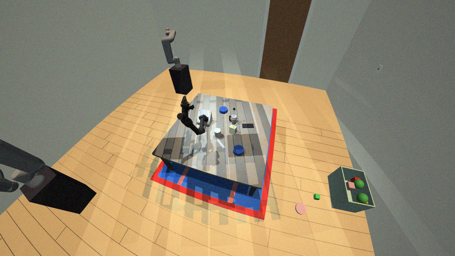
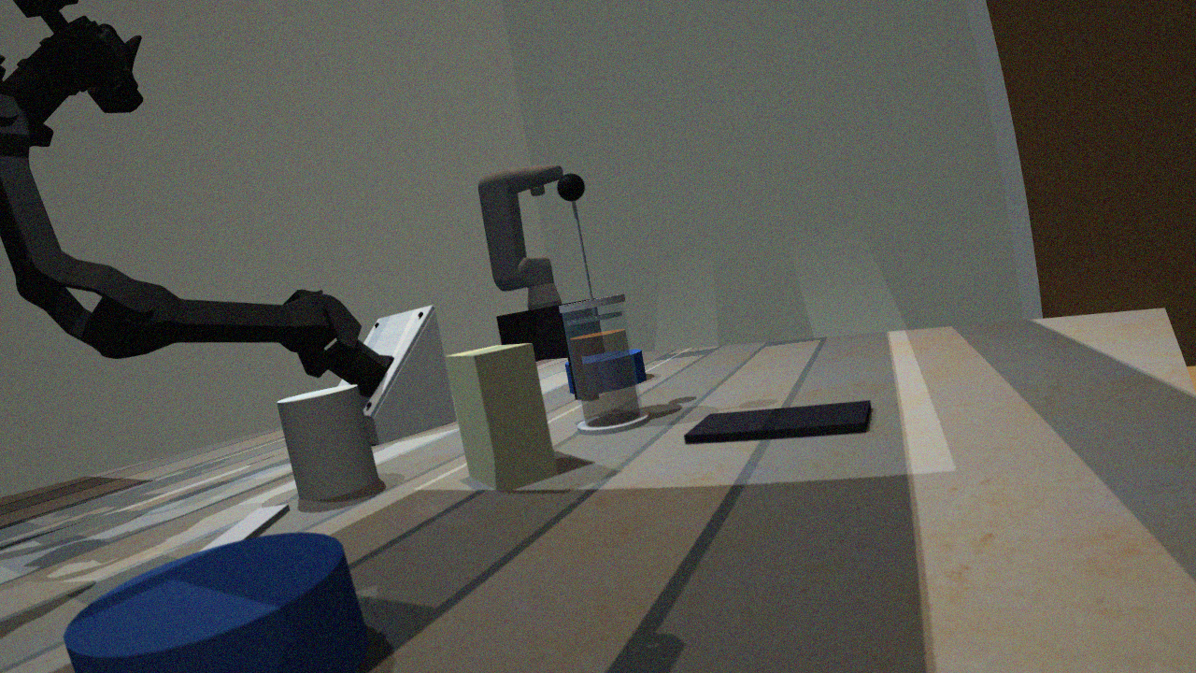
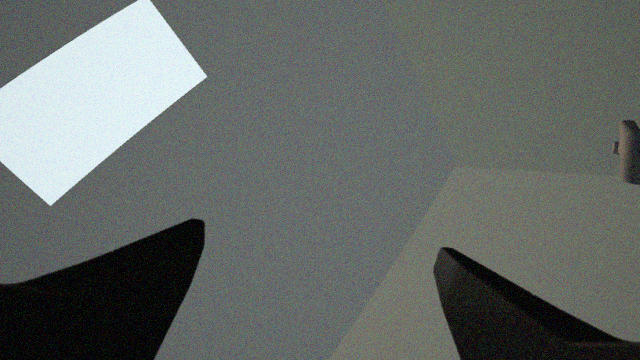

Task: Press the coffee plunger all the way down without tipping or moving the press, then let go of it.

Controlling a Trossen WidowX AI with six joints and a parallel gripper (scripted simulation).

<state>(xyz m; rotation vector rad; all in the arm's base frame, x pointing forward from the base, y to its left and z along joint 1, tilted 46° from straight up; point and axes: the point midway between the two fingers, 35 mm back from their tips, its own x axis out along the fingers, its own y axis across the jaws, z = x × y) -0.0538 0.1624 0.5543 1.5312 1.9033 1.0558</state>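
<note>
My gripper tip is 36 cm short of the coffee press, 38 cm to the right of it and 49 cm above it.
</note>
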